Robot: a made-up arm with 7 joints.
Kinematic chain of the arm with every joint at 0, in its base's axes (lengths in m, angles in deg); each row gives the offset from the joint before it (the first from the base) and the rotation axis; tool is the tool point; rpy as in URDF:
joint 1: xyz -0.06 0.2 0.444 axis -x
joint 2: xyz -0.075 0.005 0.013 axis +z
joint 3: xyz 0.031 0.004 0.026 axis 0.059 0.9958 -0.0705
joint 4: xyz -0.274 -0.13 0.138 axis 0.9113 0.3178 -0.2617
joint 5: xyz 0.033 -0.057 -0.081 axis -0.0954 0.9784 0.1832
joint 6: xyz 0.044 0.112 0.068 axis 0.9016 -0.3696 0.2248
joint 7: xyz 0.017 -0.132 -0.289 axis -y
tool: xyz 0.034 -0.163 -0.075 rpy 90 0 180
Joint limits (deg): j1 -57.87..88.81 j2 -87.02..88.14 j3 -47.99..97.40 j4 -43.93..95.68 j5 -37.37..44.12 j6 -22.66..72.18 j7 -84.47..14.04
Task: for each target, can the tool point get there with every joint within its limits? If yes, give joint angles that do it. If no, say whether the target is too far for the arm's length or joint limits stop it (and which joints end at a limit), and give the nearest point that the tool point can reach.
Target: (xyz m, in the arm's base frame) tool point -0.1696 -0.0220 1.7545
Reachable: no: too far | nearest point -0.1519 0.0920 1.0815 | short by 0.683 m
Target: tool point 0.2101 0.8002 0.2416
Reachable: no: joint limits stop it (at a limit: joint 3, joint 4, joint 5) | nearest point 0.1606 0.7158 0.2701 | short by 0.102 m
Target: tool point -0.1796 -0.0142 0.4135
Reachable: yes | joints 66.06 5.76 19.69 0.38 -16.39 45.24 -74.57
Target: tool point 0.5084 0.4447 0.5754
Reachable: no: joint limits stop it (at a limit: joint 3, joint 4, joint 5, joint 6) | nearest point 0.4588 0.4331 0.5692 | short by 0.051 m
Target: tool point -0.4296 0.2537 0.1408
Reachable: yes | joints -35.70 -9.50 15.04 -32.56 35.61 63.11 -50.84
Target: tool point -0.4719 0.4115 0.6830
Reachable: yes | joints 9.31 -43.22 76.15 45.31 -2.73 -12.83 1.98
